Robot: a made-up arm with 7 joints.
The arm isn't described. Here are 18 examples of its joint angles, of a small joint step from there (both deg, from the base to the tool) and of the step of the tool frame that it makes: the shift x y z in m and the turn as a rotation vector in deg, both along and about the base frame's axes.
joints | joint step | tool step
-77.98 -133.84 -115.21 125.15 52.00 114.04 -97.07 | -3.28 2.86 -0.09 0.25 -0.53 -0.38 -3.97 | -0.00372 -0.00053 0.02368 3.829 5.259 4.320
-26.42 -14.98 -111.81 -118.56 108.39 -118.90 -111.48 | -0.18 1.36 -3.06 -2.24 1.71 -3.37 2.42 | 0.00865 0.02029 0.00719 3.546 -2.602 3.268
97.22 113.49 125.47 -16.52 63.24 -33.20 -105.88 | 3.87 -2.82 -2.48 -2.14 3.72 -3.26 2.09 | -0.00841 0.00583 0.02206 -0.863 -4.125 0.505
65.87 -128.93 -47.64 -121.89 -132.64 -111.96 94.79 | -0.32 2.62 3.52 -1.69 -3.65 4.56 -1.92 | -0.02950 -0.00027 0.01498 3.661 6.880 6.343
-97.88 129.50 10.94 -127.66 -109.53 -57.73 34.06 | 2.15 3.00 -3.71 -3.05 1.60 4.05 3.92 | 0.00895 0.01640 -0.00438 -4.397 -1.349 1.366
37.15 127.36 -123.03 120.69 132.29 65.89 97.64 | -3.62 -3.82 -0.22 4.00 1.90 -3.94 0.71 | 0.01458 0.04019 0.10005 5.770 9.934 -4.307
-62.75 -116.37 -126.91 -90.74 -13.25 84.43 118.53 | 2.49 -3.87 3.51 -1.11 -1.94 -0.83 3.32 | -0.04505 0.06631 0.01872 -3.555 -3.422 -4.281
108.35 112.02 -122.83 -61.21 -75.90 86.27 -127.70 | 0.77 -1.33 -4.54 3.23 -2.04 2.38 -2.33 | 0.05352 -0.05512 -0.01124 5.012 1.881 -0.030
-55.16 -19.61 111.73 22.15 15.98 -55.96 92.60 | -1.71 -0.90 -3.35 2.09 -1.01 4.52 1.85 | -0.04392 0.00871 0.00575 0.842 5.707 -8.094
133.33 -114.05 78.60 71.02 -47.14 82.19 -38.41 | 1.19 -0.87 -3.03 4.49 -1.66 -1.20 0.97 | -0.03656 -0.01020 -0.05517 -0.976 -5.058 3.895
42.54 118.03 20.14 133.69 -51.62 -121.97 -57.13 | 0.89 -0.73 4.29 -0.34 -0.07 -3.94 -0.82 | -0.01402 -0.00135 -0.03367 5.611 -5.994 2.441
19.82 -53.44 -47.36 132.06 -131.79 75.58 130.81 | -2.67 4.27 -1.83 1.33 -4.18 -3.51 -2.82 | 0.10112 0.01852 0.04008 -5.064 4.512 3.686
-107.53 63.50 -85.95 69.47 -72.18 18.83 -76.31 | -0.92 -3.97 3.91 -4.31 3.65 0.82 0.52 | 0.04609 -0.07142 0.00341 -5.563 -1.331 7.300
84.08 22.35 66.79 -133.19 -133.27 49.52 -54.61 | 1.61 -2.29 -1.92 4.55 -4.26 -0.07 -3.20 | -0.01017 -0.03928 0.00225 -1.351 0.439 1.301
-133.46 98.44 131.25 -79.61 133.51 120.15 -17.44 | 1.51 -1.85 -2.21 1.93 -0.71 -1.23 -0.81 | 0.00986 0.00377 -0.00636 0.117 0.067 4.658
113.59 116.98 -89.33 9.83 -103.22 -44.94 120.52 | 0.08 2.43 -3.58 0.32 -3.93 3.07 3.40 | 0.08770 0.01043 -0.01842 1.761 7.681 -7.196
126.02 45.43 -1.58 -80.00 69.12 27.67 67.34 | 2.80 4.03 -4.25 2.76 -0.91 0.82 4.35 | 0.00777 0.06715 -0.01285 -8.603 -0.877 3.198
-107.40 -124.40 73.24 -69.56 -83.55 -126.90 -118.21 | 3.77 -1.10 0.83 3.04 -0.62 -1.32 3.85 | 0.00628 -0.01291 0.02425 -3.098 -3.551 0.165
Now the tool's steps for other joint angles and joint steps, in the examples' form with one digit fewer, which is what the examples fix.
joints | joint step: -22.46 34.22 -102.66 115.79 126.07 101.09 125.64 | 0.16 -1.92 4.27 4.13 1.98 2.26 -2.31
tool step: 0.0458 -0.0362 -0.0004 -5.00 -6.98 -3.89
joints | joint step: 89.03 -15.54 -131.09 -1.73 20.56 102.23 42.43 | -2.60 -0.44 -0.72 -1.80 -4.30 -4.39 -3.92
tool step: 0.0022 -0.0469 0.0165 1.54 7.90 7.12
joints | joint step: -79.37 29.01 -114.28 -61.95 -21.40 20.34 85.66 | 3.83 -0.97 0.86 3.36 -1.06 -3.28 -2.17
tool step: 0.0714 -0.0293 -0.0024 -0.05 -4.69 0.50
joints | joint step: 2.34 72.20 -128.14 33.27 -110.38 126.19 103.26 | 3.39 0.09 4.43 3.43 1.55 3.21 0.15
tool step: 0.0820 -0.0037 0.0530 -0.96 -7.20 -4.23
